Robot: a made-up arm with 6 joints.
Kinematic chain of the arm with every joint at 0, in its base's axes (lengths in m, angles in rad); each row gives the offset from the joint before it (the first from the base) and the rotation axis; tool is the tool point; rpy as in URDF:
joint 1: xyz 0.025 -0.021 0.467 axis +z
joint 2: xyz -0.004 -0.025 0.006 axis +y
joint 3: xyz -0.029 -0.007 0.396 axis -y
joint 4: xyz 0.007 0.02 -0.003 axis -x
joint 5: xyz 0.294 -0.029 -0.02 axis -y
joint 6: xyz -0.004 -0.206 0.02 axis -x
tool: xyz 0.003 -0.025 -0.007 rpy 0 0 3.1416
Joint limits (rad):
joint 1: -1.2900..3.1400
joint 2: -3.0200..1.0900
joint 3: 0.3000..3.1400
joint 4: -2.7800..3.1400
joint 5: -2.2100..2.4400
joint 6: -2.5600..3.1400
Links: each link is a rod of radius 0.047 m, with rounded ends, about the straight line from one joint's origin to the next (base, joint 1, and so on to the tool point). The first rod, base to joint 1, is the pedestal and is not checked.
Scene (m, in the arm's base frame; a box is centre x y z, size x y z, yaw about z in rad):
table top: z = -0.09
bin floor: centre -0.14 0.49 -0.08 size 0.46 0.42 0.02 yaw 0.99
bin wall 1: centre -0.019 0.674 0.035 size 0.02 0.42 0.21 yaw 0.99
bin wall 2: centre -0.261 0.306 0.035 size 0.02 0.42 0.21 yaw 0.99
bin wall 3: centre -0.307 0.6 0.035 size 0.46 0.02 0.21 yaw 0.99
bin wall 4: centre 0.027 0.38 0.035 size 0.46 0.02 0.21 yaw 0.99
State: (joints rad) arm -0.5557 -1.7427 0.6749 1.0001 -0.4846 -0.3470
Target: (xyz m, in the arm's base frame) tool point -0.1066 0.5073 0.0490
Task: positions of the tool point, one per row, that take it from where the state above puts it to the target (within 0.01 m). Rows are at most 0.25 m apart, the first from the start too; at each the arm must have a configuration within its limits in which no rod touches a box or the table.
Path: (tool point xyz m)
1: -0.6300 0.4027 0.4605
2: -0.5142 0.5401 0.4999
3: -0.3637 0.6364 0.5409
4: -0.2969 0.6475 0.3480
5: -0.2069 0.6006 0.1777
6: -0.1066 0.5073 0.0490

